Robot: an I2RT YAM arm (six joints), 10 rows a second.
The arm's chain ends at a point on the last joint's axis. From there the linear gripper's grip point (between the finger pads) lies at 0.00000 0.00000 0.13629 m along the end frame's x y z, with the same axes.
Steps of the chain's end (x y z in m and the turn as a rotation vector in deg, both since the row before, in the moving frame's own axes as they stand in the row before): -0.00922 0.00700 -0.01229 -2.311 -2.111 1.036; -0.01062 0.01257 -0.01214 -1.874 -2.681 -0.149; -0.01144 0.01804 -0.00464 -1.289 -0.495 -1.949; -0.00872 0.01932 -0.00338 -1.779 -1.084 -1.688
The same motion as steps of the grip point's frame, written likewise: -0.01429 0.01245 -0.01249 -2.311 -2.111 1.036; -0.01699 0.01703 -0.01236 -1.874 -2.681 -0.149; -0.01256 0.02113 -0.00468 -1.289 -0.495 -1.949; -0.01124 0.02359 -0.00347 -1.779 -1.084 -1.688
